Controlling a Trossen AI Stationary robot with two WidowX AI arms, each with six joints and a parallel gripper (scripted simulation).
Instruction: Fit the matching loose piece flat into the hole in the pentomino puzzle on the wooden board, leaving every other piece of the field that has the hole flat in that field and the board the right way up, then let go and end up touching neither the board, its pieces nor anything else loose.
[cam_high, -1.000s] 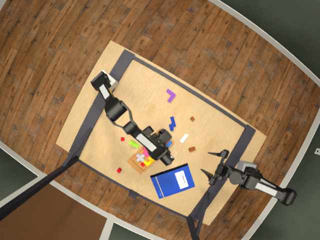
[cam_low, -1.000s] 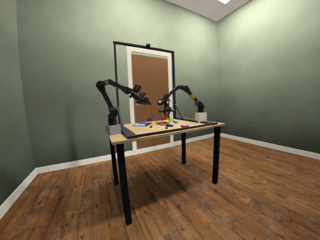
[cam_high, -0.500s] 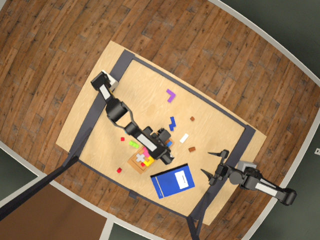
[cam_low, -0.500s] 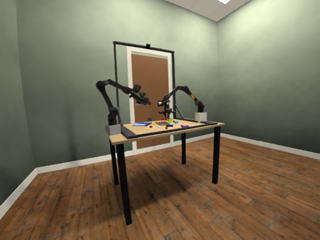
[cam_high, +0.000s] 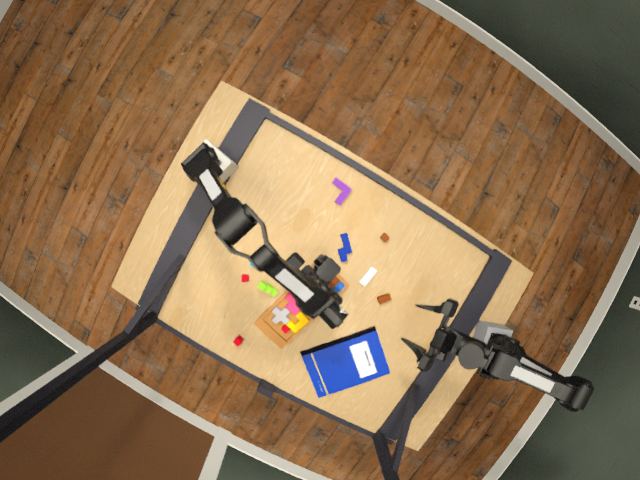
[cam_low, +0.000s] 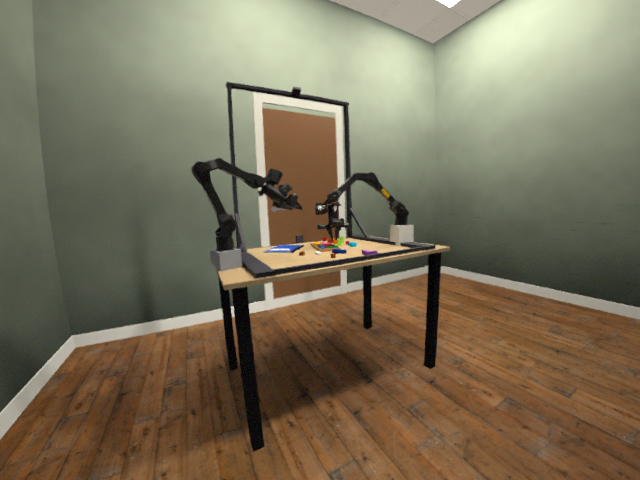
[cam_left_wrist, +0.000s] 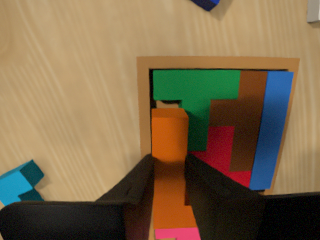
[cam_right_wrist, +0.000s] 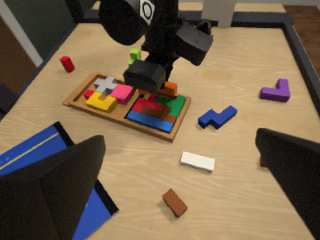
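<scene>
Now: left hand 8 cm past the wooden puzzle board, 2 cm to the left of it and 8 cm above it. The rest, counted from my left hand: dark blue piece 12 cm ahead, 4 cm to the right, 8 cm below; lime green piece 10 cm behind, 9 cm to the left, 6 cm below; orange piece 1 cm behind, 1 cm to the right, 4 cm below.
</scene>
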